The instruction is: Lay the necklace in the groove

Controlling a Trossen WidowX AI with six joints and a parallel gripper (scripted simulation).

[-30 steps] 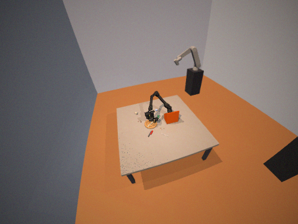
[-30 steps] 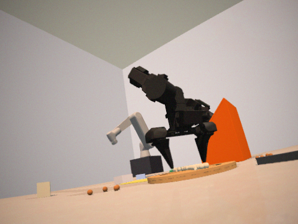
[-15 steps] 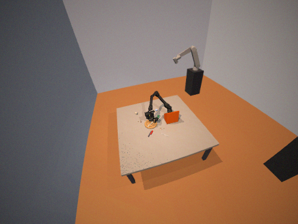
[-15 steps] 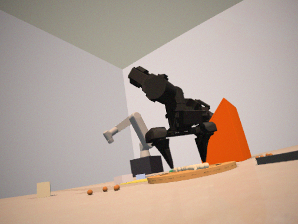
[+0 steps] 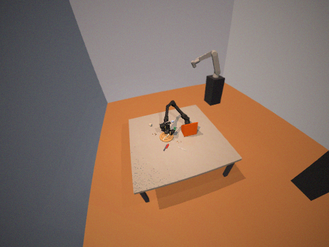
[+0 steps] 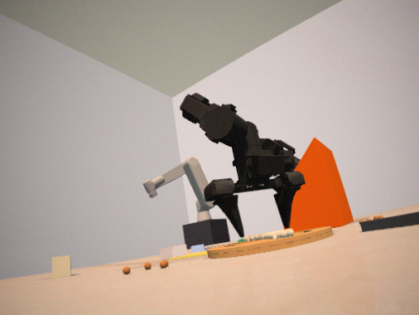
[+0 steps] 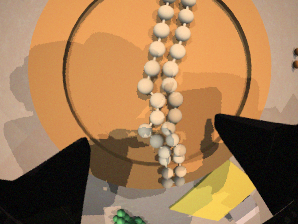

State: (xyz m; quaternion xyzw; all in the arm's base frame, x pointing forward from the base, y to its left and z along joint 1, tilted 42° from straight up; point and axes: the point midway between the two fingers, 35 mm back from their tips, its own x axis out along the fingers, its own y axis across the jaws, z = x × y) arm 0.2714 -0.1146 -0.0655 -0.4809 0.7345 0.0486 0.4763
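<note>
Now: gripper tip 30 mm short of the round wooden bead board, 10 mm to the right of it and 10 mm above it. The rest, counted from my gripper tip: tan cube: 200 mm ahead, 310 mm to the right; then yellow flat piece: 20 mm behind, 150 mm to the right, 20 mm below; then red-handled tool: 90 mm ahead, 190 mm to the left, 20 mm below.
</note>
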